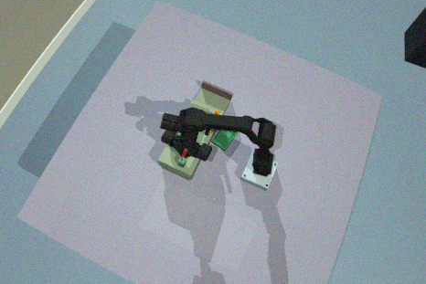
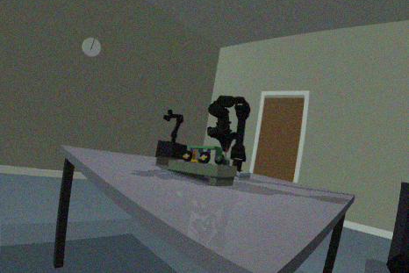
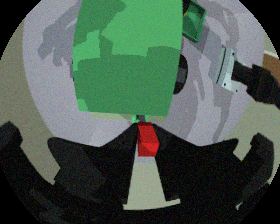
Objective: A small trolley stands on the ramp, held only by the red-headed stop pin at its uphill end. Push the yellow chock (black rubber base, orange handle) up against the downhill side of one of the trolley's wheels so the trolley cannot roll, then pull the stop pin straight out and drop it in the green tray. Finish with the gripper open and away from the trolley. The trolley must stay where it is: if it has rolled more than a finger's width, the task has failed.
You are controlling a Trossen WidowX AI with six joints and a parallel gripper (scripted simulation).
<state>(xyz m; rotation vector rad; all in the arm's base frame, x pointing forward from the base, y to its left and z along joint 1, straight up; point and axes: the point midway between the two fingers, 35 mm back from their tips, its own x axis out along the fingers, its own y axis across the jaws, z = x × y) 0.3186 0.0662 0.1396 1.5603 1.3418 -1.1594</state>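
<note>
The yellow chock lies 21 cm to the right of my gripper tip, 7 cm below it and 7 cm behind it. Also, from my gripper tip: trolley 11 cm to the right, 4 cm below; then red-headed stop pin right at my gripper tip; then olive ramp 12 cm to the right, 10 cm below.
</note>
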